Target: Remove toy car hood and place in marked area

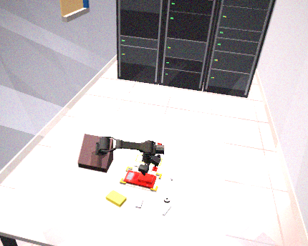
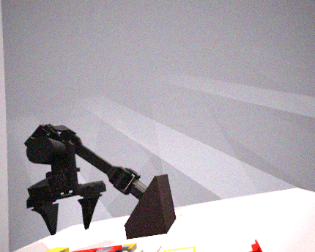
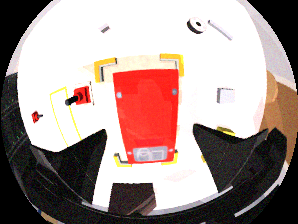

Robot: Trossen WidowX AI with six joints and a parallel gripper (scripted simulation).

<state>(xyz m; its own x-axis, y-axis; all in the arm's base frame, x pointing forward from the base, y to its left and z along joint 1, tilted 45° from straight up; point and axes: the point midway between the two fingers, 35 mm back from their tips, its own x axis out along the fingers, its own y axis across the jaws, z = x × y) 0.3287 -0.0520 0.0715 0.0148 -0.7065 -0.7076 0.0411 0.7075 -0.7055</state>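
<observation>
Now: gripper tip 6 cm above the hood. From my gripper tip the other things lie so: yellow block 14 cm behind, 19 cm to the right, 9 cm below; then wheel 17 cm ahead, 12 cm to the right, 9 cm below; then white stick 18 cm ahead, 19 cm to the right, 10 cm below.
</observation>
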